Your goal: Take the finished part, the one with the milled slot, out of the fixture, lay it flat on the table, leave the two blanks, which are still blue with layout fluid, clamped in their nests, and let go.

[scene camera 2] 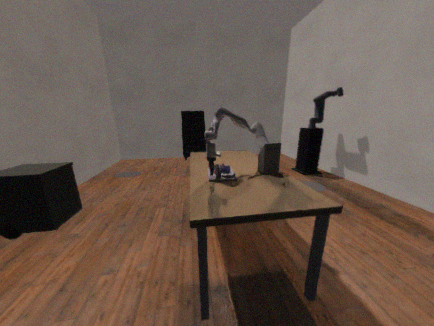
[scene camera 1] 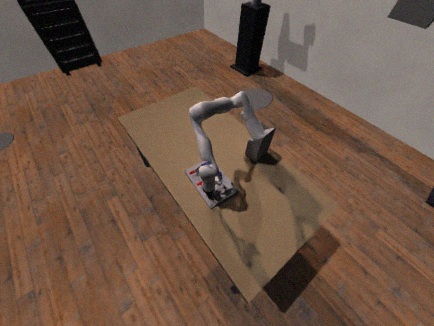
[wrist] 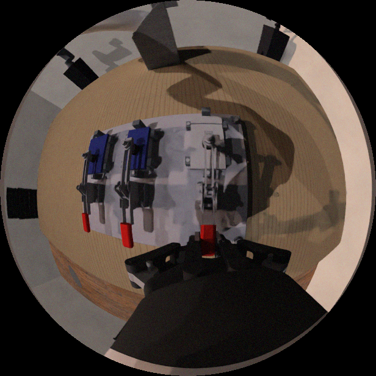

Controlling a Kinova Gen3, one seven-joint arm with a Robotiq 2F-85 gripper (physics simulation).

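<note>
The finished part, pale grey, lies in the right nest of the fixture plate in the wrist view. A toggle clamp's arm reaches over it, with the tip on or just above its face; its slot cannot be made out. My gripper is shut on that clamp's red handle, at the plate's near edge. Two blue blanks sit in the left and middle nests under their own clamp arms.
The other clamps' red handles stick out toward the near side, left of the gripper. The fixture lies near one long edge of the table. The arm's grey base block stands beyond it.
</note>
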